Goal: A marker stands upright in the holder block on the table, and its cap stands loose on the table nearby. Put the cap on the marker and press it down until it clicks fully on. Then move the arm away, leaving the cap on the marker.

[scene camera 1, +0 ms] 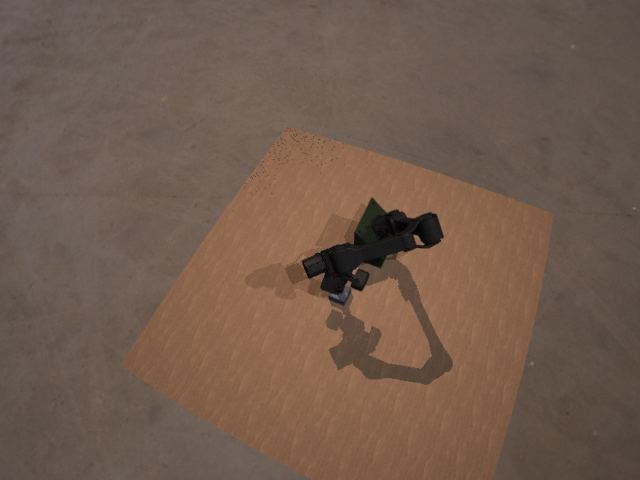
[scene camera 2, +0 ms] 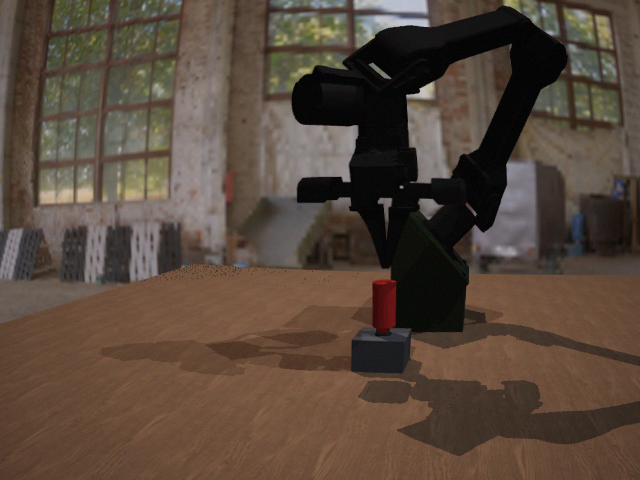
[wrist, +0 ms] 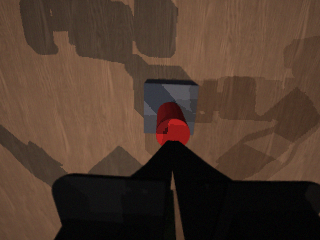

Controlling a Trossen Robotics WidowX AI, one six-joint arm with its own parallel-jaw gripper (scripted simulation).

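There is a red cap here that I can see. My gripper, which appears in scene camera 1 and in the wrist view as well, is shut and holds nothing.
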